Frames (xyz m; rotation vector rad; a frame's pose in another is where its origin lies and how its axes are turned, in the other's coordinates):
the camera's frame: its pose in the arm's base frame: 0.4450 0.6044 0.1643 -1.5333 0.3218 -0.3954
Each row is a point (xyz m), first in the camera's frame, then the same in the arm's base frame.
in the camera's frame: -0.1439 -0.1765 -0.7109
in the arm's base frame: -0.0062 0.0309 0.3218
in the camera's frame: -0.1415 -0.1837 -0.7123
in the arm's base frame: -0.0050 0.0286 0.3291
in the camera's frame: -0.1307 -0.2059 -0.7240
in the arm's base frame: -0.0015 0.0134 0.3515
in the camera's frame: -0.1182 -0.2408 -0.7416
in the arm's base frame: 0.0003 -0.0077 0.3866
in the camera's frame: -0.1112 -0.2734 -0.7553
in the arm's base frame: -0.0010 -0.0230 0.4193
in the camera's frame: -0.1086 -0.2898 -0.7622
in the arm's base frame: -0.0025 -0.0303 0.4356
